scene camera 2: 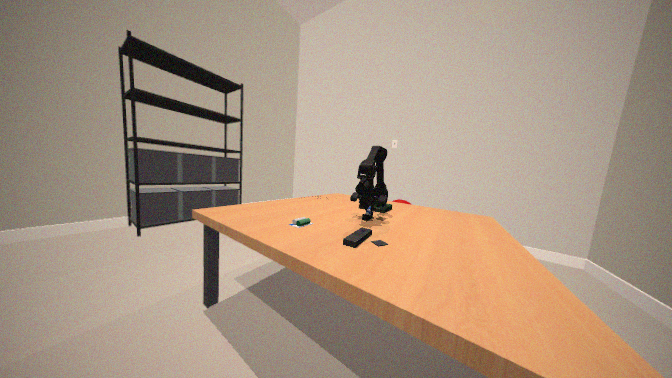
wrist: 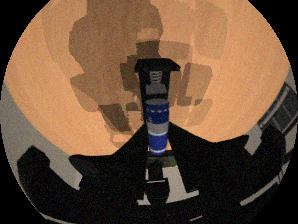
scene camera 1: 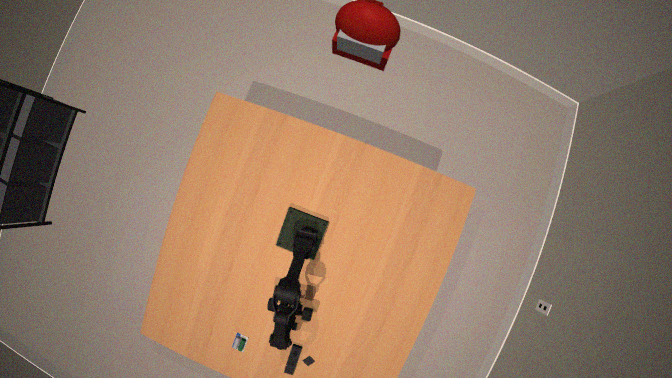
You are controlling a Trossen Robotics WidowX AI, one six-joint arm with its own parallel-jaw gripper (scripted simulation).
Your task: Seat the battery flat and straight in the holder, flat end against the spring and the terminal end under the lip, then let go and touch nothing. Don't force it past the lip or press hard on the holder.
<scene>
My gripper (wrist: 156, 125) holds a blue battery (wrist: 156, 110).
</scene>
